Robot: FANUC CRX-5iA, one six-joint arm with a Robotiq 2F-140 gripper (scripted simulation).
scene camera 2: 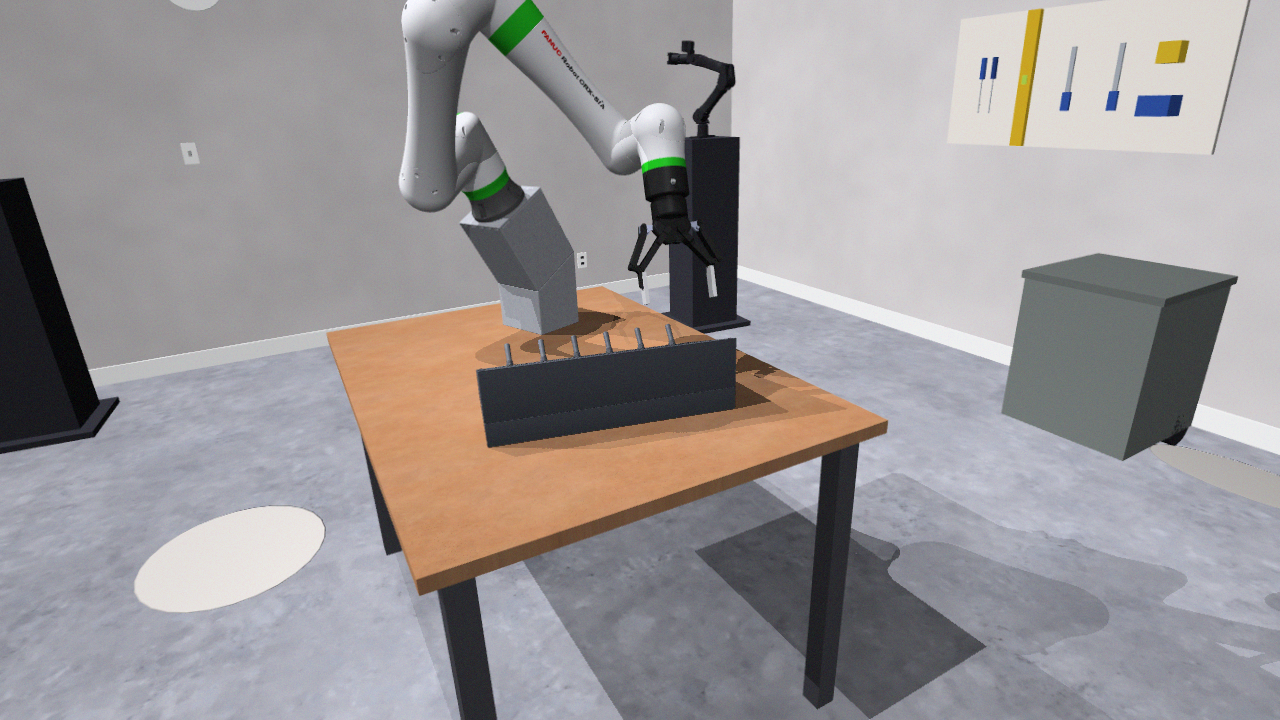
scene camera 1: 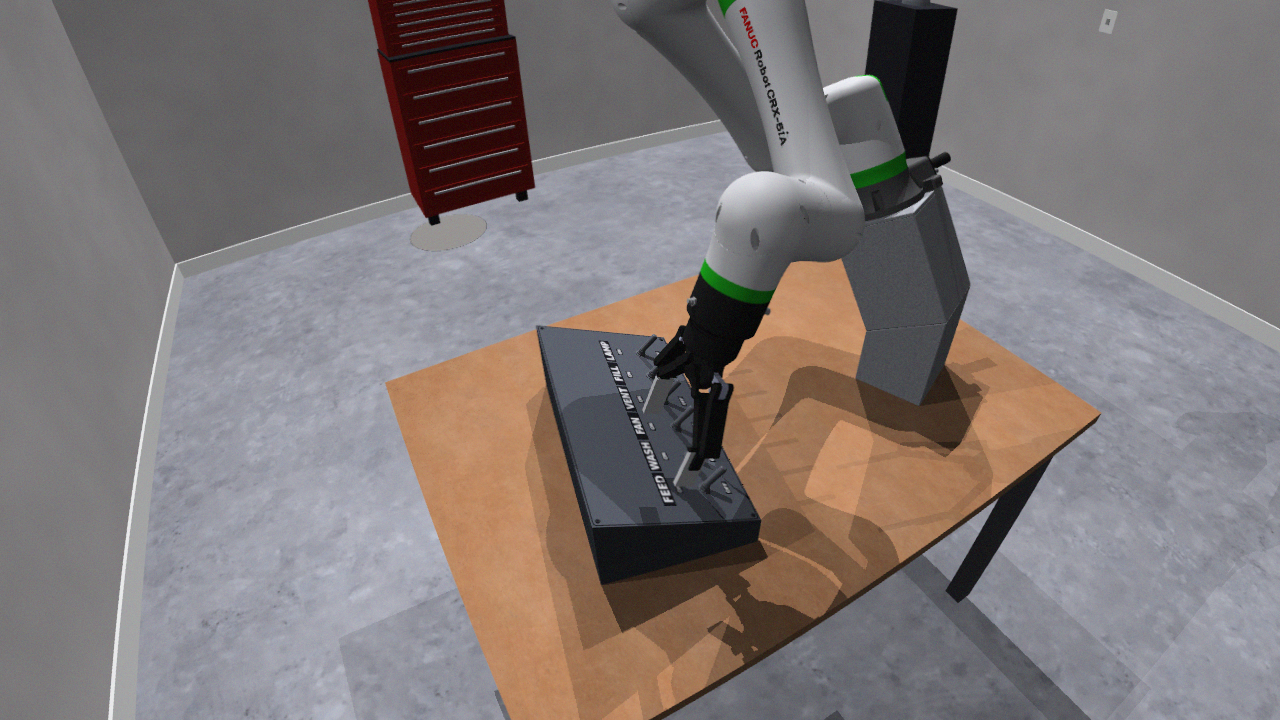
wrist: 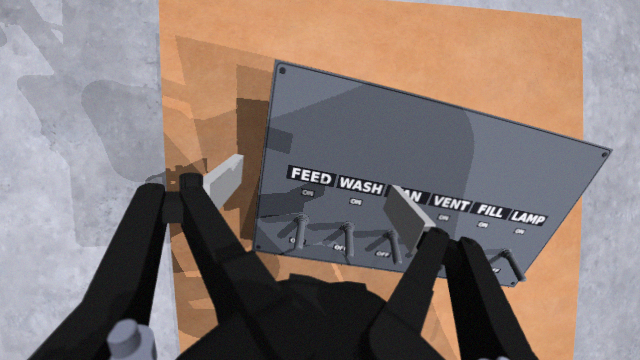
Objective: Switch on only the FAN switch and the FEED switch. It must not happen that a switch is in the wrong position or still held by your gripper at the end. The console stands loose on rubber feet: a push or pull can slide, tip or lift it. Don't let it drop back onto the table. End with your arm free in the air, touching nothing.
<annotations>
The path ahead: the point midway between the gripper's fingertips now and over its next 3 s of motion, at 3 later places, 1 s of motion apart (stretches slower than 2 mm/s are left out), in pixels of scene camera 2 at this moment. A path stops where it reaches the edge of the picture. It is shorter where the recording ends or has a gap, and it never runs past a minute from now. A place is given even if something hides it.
My gripper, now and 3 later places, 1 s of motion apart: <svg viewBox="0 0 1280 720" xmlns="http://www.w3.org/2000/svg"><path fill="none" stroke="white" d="M680 300L652 303L638 305L611 308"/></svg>
</annotations>
